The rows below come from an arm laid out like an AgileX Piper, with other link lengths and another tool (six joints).
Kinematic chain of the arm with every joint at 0, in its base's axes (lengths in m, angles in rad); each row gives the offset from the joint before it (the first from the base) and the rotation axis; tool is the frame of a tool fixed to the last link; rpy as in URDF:
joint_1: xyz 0 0 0.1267 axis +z
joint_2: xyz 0 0 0 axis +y
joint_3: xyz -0.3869 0 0.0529 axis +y
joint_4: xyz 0.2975 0 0.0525 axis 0.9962 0 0.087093
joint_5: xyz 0 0 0 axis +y
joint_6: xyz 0.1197 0 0.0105 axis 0.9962 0 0.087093
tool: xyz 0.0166 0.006 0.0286 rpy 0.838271 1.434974 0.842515
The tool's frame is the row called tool.
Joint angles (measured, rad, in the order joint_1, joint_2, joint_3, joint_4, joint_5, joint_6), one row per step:
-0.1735 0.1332 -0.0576 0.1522 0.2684 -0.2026
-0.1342 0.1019 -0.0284 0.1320 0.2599 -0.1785
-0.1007 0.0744 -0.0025 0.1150 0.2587 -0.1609
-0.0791 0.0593 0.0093 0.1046 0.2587 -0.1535
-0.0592 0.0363 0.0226 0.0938 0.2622 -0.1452
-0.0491 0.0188 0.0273 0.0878 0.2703 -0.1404
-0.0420 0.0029 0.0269 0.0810 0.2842 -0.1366
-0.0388 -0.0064 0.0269 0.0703 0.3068 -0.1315
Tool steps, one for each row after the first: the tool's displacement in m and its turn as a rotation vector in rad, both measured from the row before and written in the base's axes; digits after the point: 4 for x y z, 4 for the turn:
-0.0032 0.0020 -0.0098 0.0016 -0.0100 0.0319
-0.0026 0.0017 -0.0097 -0.0002 -0.0022 0.0289
-0.0014 0.0011 -0.0044 -0.0035 -0.0028 0.0197
-0.0021 0.0010 -0.0051 -0.0031 -0.0058 0.0181
-0.0016 0.0006 -0.0023 -0.0016 -0.0045 0.0095
-0.0016 0.0004 -0.0010 -0.0033 -0.0022 0.0071
-0.0010 0.0002 -0.0028 -0.0053 0.0136 0.0031

